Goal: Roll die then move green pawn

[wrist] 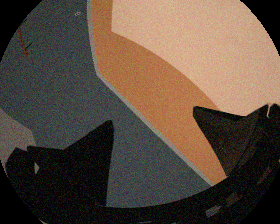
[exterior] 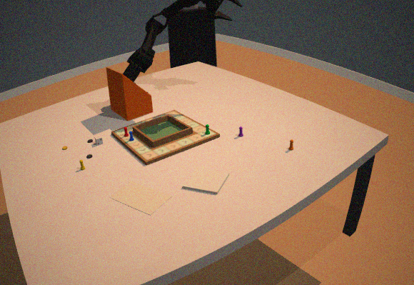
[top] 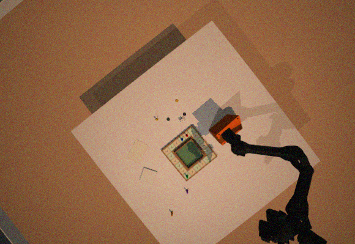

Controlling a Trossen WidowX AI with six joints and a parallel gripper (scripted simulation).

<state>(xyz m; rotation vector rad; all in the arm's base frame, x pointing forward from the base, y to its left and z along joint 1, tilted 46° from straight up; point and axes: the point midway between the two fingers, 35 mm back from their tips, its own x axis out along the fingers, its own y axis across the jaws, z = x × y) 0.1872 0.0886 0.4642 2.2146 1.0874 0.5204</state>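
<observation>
Right now the white die is 7 cm behind my gripper tip, 64 cm to the right of it and 37 cm below it. From my gripper tip the other things lie so: green pawn (17 cm ahead, 33 cm to the right, 36 cm below); then purple pawn (25 cm ahead, 25 cm to the right, 37 cm below); then orange pawn (44 cm ahead, 20 cm to the right, 37 cm below).
</observation>
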